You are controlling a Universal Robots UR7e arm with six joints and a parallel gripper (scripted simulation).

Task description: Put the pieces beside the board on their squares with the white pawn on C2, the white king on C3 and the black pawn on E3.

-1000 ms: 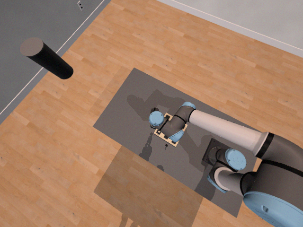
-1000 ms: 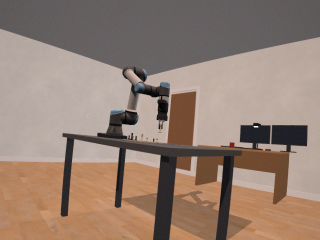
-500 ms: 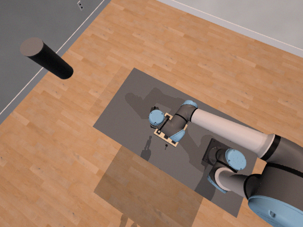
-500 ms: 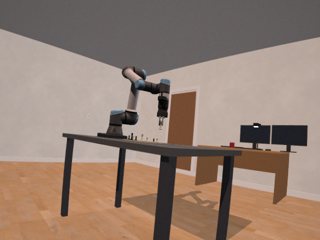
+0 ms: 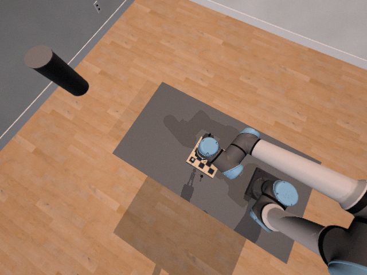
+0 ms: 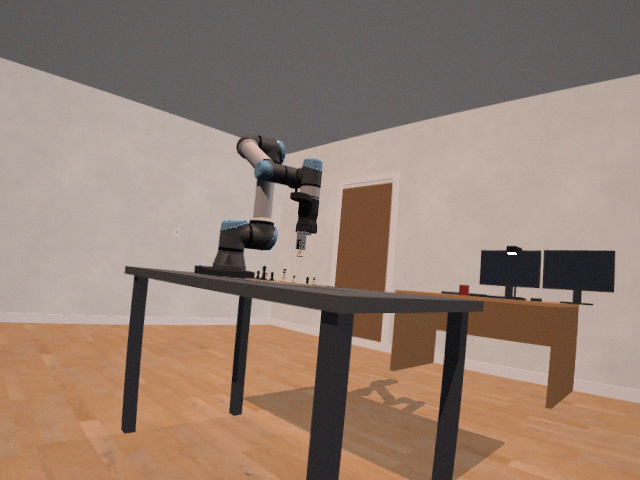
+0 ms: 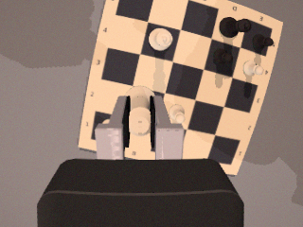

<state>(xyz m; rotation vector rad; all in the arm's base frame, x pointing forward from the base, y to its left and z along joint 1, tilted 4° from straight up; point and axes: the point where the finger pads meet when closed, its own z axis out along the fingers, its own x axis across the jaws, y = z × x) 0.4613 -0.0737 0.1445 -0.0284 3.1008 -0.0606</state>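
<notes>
My hand is 5 cm past the chessboard and 14 cm above it. From my hand the other things lie so: large black piece 10 cm behind, 7 cm to the right, 12 cm below; then white piece 1 cm below.
</notes>
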